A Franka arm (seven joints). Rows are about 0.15 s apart.
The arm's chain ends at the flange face. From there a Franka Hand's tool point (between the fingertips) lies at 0.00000 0.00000 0.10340 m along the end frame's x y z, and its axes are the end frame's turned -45 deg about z.
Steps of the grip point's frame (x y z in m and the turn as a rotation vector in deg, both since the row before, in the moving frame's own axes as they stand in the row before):
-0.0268, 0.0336, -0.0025, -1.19, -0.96, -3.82
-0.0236, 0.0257, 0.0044, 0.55, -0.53, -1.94
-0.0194, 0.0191, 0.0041, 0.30, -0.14, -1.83
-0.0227, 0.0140, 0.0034, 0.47, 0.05, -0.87
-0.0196, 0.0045, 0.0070, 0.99, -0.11, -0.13
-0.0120, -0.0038, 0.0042, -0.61, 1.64, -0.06
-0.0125, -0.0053, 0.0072, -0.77, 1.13, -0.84
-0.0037, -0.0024, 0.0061, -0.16, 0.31, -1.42
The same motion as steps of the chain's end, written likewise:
0.0044, 0.0400, -0.0025, -1.52, 0.16, -3.82
0.0029, 0.0349, 0.0044, 0.01, -0.76, -1.94
0.0004, 0.0274, 0.0041, 0.11, -0.31, -1.83
-0.0056, 0.0266, 0.0034, 0.37, -0.30, -0.87
-0.0093, 0.0182, 0.0070, 0.62, -0.78, -0.13
-0.0140, 0.0071, 0.0042, 0.73, 1.59, -0.06
-0.0150, 0.0056, 0.0072, 0.25, 1.34, -0.84
-0.0049, 0.0011, 0.0061, 0.11, 0.33, -1.42

